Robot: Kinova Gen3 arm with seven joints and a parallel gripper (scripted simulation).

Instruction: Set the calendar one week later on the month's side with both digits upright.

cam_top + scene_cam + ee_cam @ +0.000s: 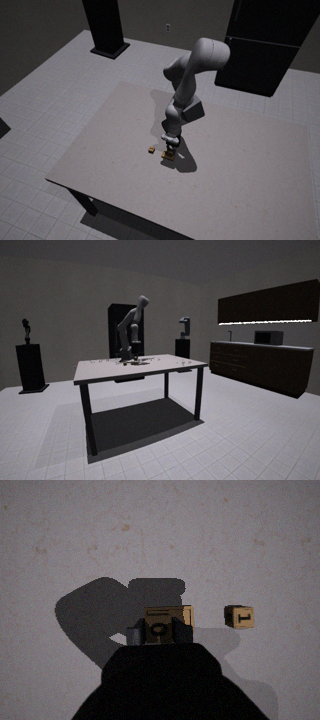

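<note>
The wooden tray lies 60 mm below my hand and 20 mm to the right of it. Also, from my hand: wooden cube (120 mm to the right, 60 mm below, 10 mm ahead).
</note>
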